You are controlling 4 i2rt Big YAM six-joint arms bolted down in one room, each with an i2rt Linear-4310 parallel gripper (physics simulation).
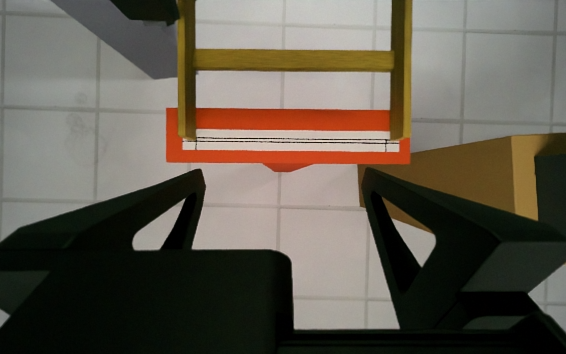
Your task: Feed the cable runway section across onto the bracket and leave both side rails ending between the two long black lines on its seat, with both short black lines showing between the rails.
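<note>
The yellow cable runway section comes in from the top, its left rail and right rail ending over the white seat strip of the orange bracket. Both rail ends lie close to the two long black lines; their exact place between the lines is hard to tell. The left short black line shows right at the left rail's inner edge, the right one slightly inside the right rail. My arm4 gripper is open and empty, its fingertips just below the bracket. The arm1, arm2 and arm3 grippers cannot be identified here.
A tan box-shaped block stands at the right, beyond the right finger, with a dark part at its far side. A grey slanted surface is at the upper left, and a dark part is beside the left rail. The floor is tiled.
</note>
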